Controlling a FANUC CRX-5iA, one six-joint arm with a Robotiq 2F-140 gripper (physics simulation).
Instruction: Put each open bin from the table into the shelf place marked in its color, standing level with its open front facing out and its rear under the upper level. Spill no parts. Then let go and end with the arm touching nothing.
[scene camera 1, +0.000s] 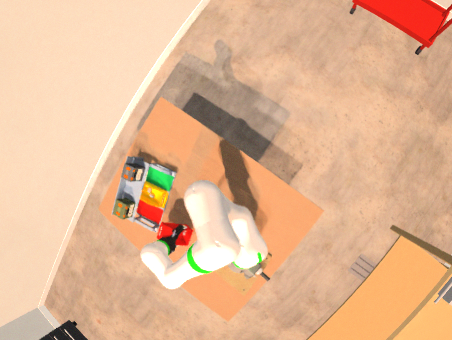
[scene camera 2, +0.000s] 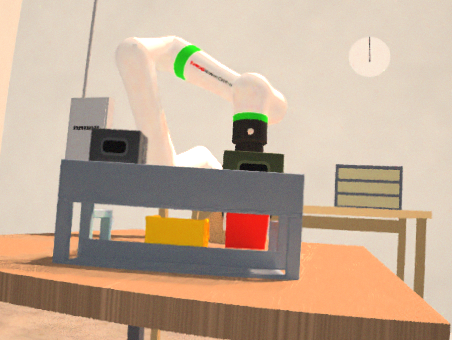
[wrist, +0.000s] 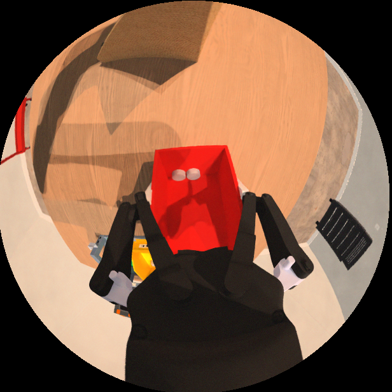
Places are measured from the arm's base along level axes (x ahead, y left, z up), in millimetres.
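Pixels of known places: gripper, fingertip midpoint: (scene camera 1: 182, 234) (scene camera 2: 245, 231); arm's base at its link origin: (scene camera 1: 239, 259).
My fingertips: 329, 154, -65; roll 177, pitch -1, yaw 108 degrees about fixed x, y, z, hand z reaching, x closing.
Note:
Ahead of a thing's pixels: the offset from my fingertips to its top centre, as dx, dy, dz. "pt": to the spot under its first point. Level surfaces: height alone.
My gripper (scene camera 1: 175, 233) (wrist: 193, 180) is shut on the red bin @[pt -14, +15, -29] (scene camera 1: 184, 236) (scene camera 2: 246, 231) (wrist: 200, 200), with one finger on each side. Two small pale round parts lie inside it in the wrist view. The bin is outside the grey shelf @[pt +461, +29, +78] (scene camera 2: 180, 187), near its red-marked end; in scene camera 2 it shows through the right part of the shelf. The fingers are hidden there. The yellow bin @[pt +304, -42, -43] (scene camera 1: 154, 193) (scene camera 2: 175, 231) (wrist: 143, 266) stands in the shelf's middle place. The green place (scene camera 1: 160, 178) and red place (scene camera 1: 150, 212) show on the lower level.
A dark box @[+428, -110, +172] (scene camera 1: 131, 172) (scene camera 2: 117, 146) and a dark green box @[+353, +109, +147] (scene camera 1: 123, 209) (scene camera 2: 253, 161) stand on the shelf's upper level. A wooden block (wrist: 160, 30) stands on the table @[dz -51] (scene camera 1: 285, 210) (scene camera 2: 350, 290) (wrist: 260, 100). A red cart (scene camera 1: 400, 15) is on the floor beyond.

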